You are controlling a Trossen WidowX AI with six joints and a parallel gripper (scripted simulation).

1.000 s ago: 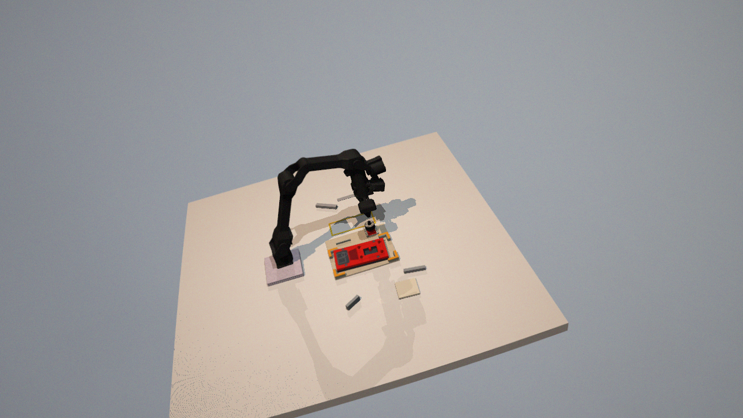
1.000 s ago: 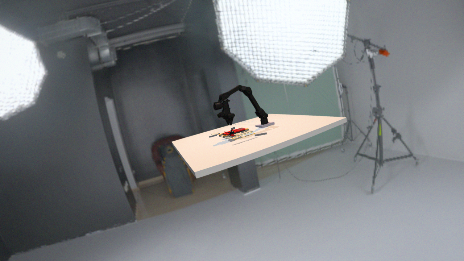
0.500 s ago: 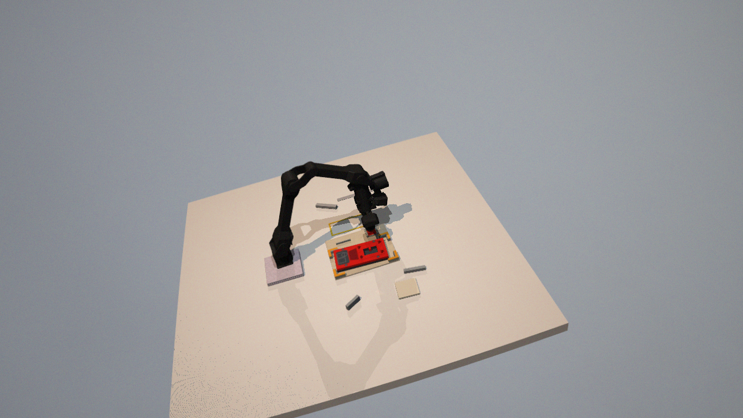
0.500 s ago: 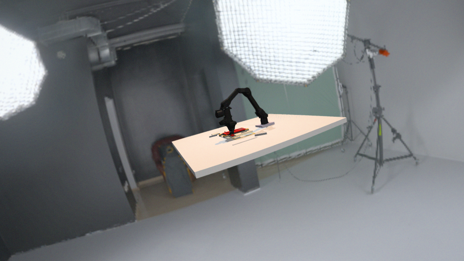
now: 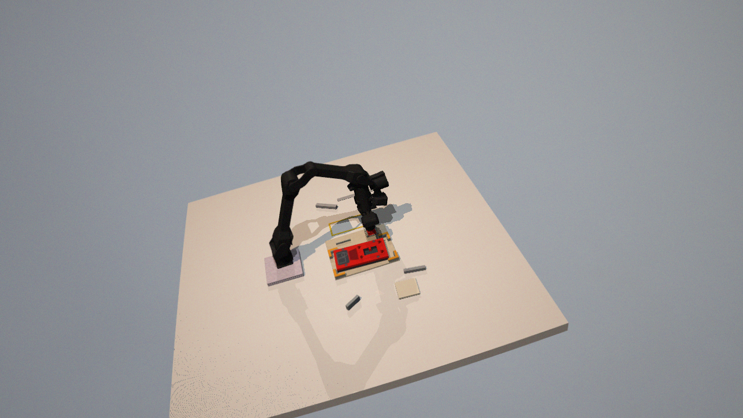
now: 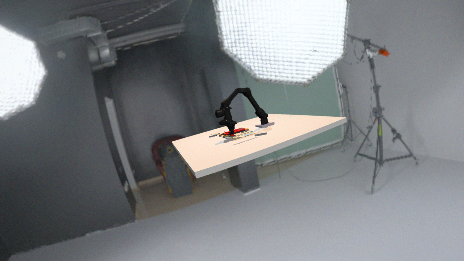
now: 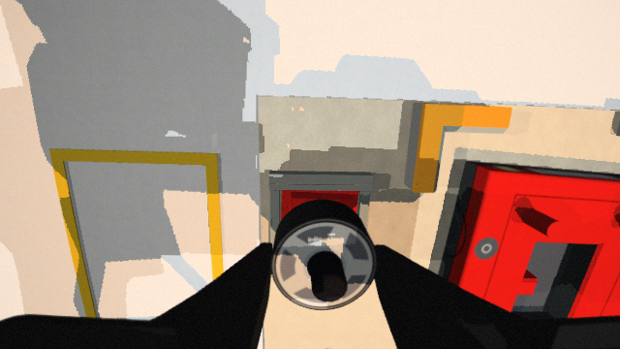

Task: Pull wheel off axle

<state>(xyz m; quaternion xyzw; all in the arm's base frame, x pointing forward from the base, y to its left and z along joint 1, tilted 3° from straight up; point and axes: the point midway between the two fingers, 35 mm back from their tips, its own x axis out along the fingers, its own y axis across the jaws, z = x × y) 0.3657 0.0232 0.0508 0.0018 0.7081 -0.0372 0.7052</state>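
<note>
Right now my gripper tip is right at the wheel. Also, from my gripper tip: tan tile: 350 mm to the right, 30 mm below, 30 mm ahead.
</note>
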